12 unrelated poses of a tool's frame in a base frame.
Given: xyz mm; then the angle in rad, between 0 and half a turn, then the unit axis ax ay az.
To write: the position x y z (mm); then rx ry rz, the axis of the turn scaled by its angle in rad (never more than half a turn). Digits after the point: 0 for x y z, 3 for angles.
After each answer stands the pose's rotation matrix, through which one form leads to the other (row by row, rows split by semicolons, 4 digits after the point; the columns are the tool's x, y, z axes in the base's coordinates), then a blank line. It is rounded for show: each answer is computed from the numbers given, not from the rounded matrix.
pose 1, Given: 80, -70, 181, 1.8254, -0.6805, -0.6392, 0.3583
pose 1, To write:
80, -70, 181, -1.242, -1.167, 0.654
0.3278 0.1978 -0.9238; 0.8913 0.2596 0.3719; 0.3134 -0.9452 -0.0912

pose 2, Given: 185, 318, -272, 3.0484, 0.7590, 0.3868, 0.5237
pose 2, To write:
185, 318, -272, 2.314, 1.179, 1.596
0.1541 0.5372 0.8293; 0.6346 -0.6971 0.3336; 0.7573 0.4749 -0.4483

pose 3, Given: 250, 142, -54, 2.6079, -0.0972, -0.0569, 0.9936
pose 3, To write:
250, 142, -54, -0.253, -0.148, 2.591
-0.8434 -0.4952 -0.2087; 0.5158 -0.8549 -0.0558; -0.1508 -0.1547 0.9764

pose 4, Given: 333, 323, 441, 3.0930, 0.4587, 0.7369, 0.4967
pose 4, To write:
333, 323, 441, 1.419, 2.279, 1.536
-0.5783 0.6514 0.4911; 0.6997 0.0864 0.7092; 0.4195 0.7538 -0.5058

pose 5, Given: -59, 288, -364, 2.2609, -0.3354, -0.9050, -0.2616
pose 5, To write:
-59, 288, -364, -0.758, -2.046, -0.591
-0.4525 0.6985 -0.5543; 0.2951 0.7039 0.6461; 0.8415 0.1288 -0.5246

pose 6, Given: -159, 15, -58, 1.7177, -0.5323, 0.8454, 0.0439
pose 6, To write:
-159, 15, -58, -0.914, 1.452, 0.075
0.1785 -0.5593 0.8095; -0.4725 0.6730 0.5691; -0.8631 -0.4840 -0.1442

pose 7, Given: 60, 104, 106, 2.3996, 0.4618, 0.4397, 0.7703
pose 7, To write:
60, 104, 106, 1.108, 1.055, 1.848
-0.3667 -0.1678 0.9151; 0.8733 -0.4013 0.2763; 0.3208 0.9005 0.2937

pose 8, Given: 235, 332, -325, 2.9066, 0.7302, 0.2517, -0.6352
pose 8, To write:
235, 332, -325, 2.122, 0.732, -1.846
0.0792 0.5104 -0.8563; 0.2146 -0.8476 -0.4854; -0.9735 -0.1453 -0.1767

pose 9, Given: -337, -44, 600, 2.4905, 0.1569, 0.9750, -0.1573
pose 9, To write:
-337, -44, 600, 0.391, 2.428, -0.392
-0.7512 0.3700 0.5466; 0.1793 0.9114 -0.3705; -0.6352 -0.1803 -0.7510

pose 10, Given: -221, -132, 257, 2.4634, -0.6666, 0.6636, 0.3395
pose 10, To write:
-221, -132, 257, -1.642, 1.635, 0.836
0.0117 -0.9998 0.0138; -0.5738 0.0046 0.8190; -0.8189 -0.0175 -0.5737

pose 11, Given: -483, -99, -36, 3.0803, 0.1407, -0.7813, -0.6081
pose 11, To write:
-483, -99, -36, 0.433, -2.407, -1.873
-0.9586 -0.1824 -0.2188; -0.2569 0.2216 0.9407; -0.1231 0.9579 -0.2593

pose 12, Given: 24, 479, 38, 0.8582, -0.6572, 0.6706, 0.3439
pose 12, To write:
24, 479, 38, -0.564, 0.576, 0.295
0.8033 -0.4128 0.4292; 0.1076 0.8095 0.5772; -0.5857 -0.4175 0.6947

